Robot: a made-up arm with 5 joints.
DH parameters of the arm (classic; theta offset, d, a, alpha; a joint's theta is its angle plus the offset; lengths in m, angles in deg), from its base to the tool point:
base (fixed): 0 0 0.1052 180
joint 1: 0 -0.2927 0.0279 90
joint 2: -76.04 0 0.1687 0
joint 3: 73.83 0 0.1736 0
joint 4: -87.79 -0.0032 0 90
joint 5: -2.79 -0.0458 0 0
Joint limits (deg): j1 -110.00..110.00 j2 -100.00..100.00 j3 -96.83..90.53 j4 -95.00..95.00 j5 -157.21..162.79
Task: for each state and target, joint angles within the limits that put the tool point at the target. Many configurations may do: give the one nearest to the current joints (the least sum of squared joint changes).
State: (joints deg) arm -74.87 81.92 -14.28 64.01 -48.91
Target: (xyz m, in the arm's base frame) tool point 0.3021 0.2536 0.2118
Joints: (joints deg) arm -52.74 55.70 -20.34 67.73 -48.91
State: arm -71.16 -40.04 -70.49 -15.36 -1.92
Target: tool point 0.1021 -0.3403 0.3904
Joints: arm -88.94 -77.93 -90.21 -18.71 -1.92
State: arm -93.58 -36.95 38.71 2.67 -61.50
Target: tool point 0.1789 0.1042 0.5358
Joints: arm -56.17 -47.83 21.75 -0.89 -61.50
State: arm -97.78 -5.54 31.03 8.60 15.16
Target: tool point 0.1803 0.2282 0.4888
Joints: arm -72.55 -15.71 9.46 3.81 15.16
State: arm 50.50 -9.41 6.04 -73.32 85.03
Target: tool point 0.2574 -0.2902 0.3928
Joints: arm 61.77 23.82 -0.29 -64.27 85.03
